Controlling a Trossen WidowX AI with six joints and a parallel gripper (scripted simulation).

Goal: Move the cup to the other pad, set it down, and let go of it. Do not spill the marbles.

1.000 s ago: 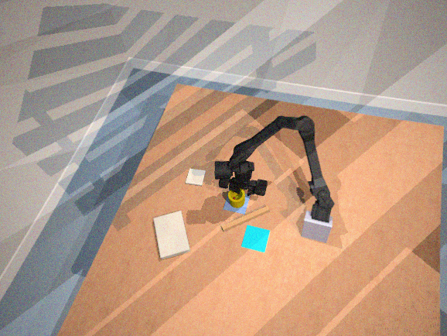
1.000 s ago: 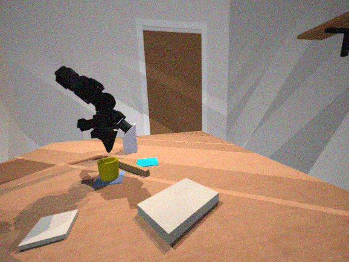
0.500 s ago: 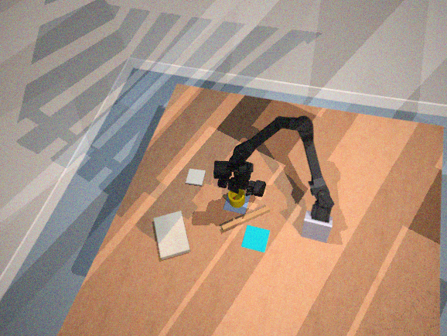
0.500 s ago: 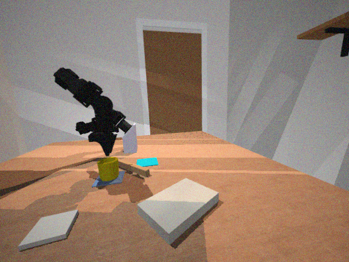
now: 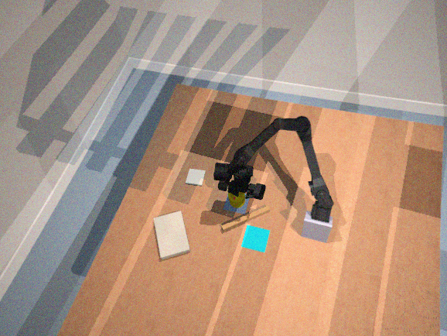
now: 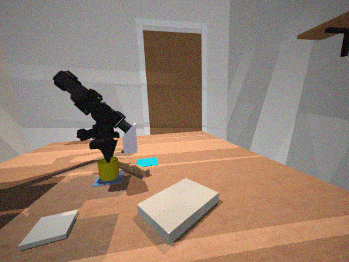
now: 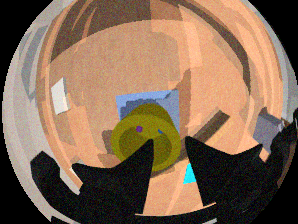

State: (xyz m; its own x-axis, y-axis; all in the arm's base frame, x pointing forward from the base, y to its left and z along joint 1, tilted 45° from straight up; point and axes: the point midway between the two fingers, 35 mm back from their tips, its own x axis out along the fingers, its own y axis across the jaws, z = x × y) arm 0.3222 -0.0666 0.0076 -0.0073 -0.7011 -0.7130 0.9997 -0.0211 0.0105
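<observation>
My gripper tip is now 3 cm above the yellow cup and 2 cm short of it. The rest, counted from my gripper tip: white tile 24 cm ahead, 8 cm to the right, 6 cm below; wooden bar 7 cm to the left, 6 cm below, 3 cm behind; light blue pad 7 cm below, 3 cm ahead.
</observation>
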